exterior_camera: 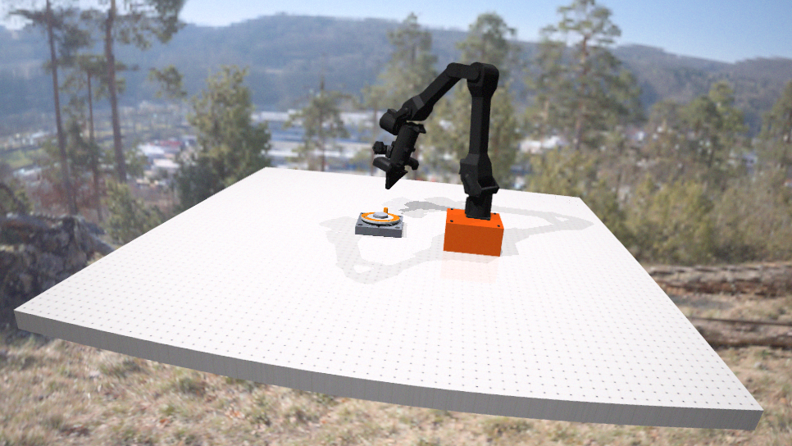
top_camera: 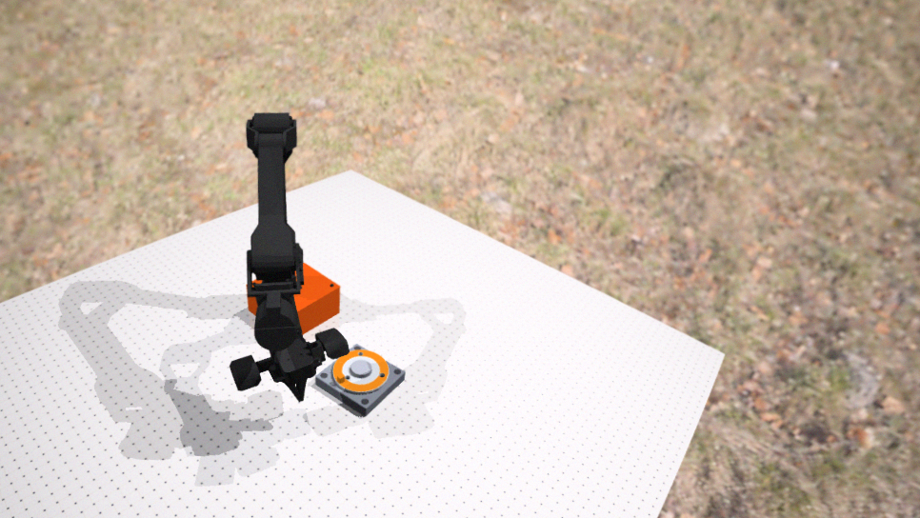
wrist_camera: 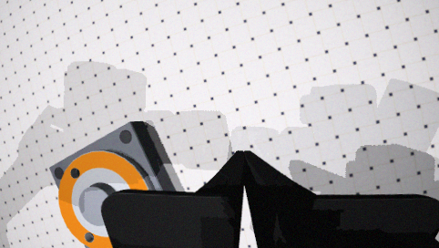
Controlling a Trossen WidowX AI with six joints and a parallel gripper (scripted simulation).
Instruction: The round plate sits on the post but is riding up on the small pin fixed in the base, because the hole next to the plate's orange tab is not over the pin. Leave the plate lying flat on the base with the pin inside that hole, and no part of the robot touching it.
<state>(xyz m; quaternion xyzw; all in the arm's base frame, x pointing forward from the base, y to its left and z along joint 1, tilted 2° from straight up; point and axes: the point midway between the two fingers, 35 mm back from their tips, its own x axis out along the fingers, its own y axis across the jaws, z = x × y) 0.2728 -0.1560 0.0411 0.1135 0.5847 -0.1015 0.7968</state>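
Right now my gripper tip is 20 mm past the round plate, 130 mm to the right of it and 40 mm above it. Round my gripper tip: dark square base 20 mm behind, 150 mm to the left, 50 mm below.
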